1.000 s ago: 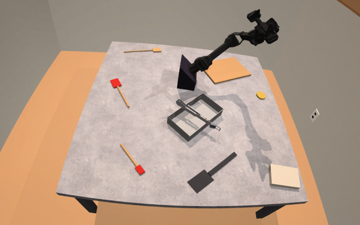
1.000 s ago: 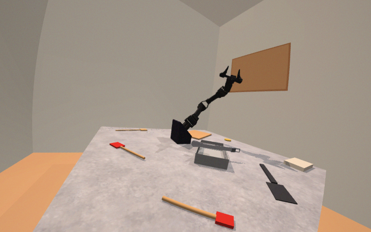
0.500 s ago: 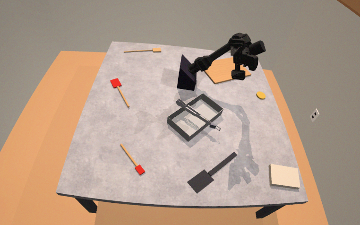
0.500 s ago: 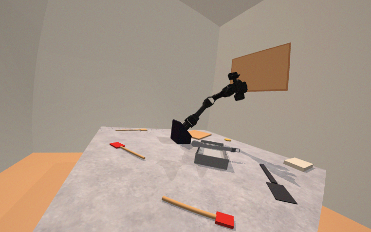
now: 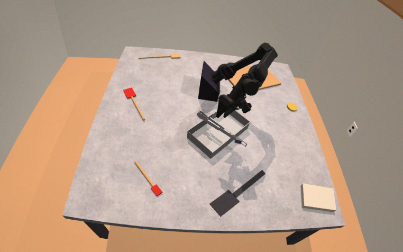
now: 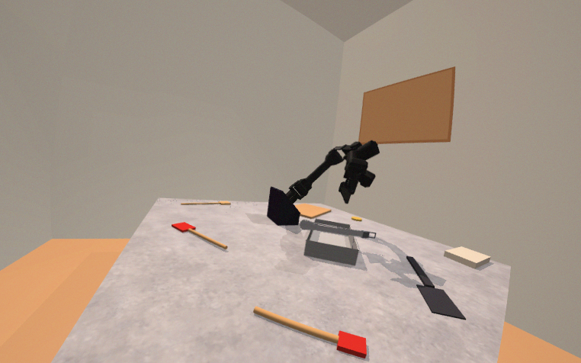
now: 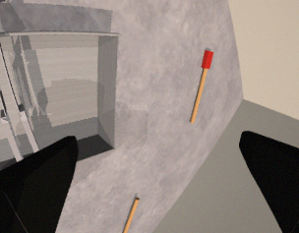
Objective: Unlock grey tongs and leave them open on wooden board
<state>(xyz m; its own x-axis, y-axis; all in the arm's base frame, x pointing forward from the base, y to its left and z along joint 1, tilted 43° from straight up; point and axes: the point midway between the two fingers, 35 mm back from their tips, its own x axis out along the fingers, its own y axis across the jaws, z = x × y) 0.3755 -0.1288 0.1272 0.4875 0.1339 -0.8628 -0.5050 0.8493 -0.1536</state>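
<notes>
My gripper tip is 80 mm past the grey roasting tin, 40 mm to the right of it and 180 mm above it. Also, from my gripper tip: wooden board (580 mm behind, 330 mm to the left, 200 mm below); then black spatula (270 mm ahead, 90 mm to the left, 210 mm below); then cream block (330 mm ahead, 500 mm to the left, 200 mm below).
</notes>
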